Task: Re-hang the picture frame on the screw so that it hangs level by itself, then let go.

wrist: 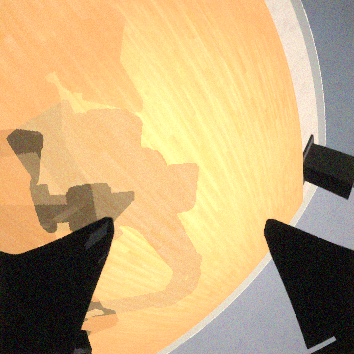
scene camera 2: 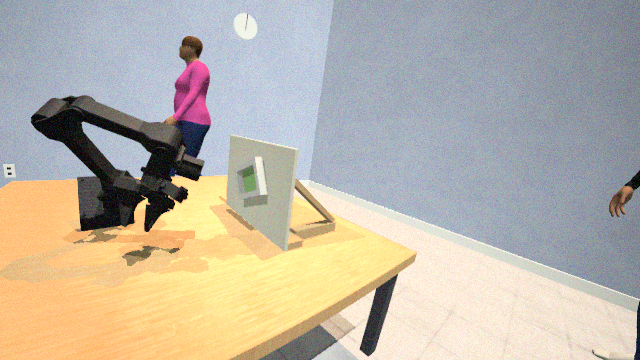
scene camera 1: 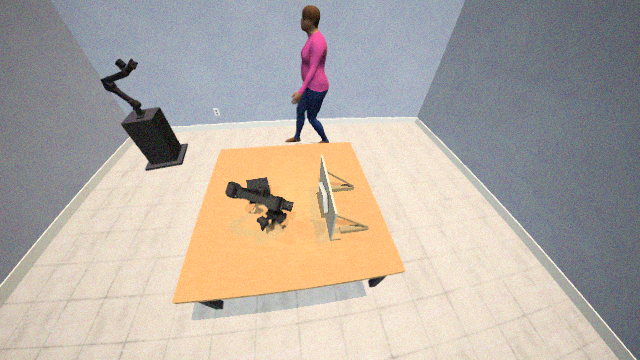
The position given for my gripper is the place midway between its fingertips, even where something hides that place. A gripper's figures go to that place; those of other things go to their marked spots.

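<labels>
With my gripper [scene camera 2: 135, 229] being 65 cm from the lens, I also see an upright board [scene camera 2: 270, 214], and that board is 77 cm from the lens.
</labels>
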